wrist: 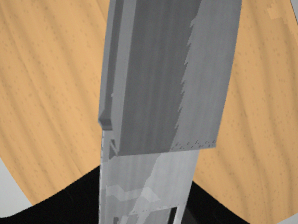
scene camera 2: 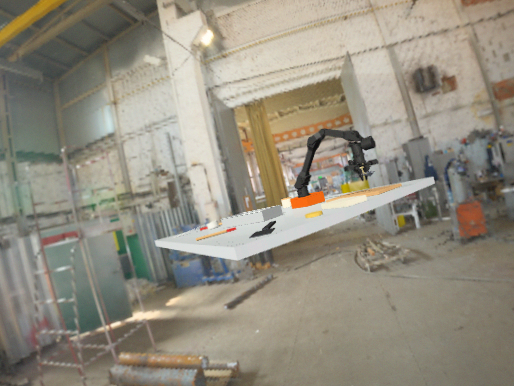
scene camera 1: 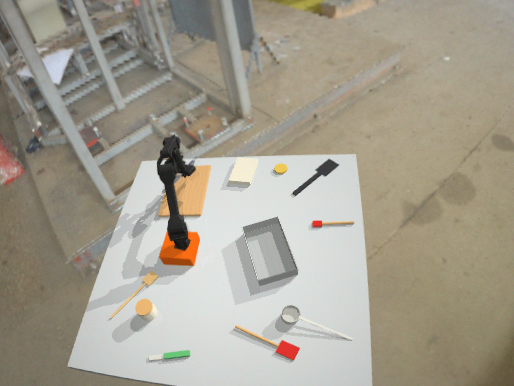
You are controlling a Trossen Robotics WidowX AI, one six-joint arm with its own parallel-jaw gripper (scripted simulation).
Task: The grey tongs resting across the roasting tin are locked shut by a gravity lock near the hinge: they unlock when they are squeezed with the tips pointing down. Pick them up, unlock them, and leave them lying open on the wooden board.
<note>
The pictures show: the gripper, a wooden board and a grey roasting tin.
</note>
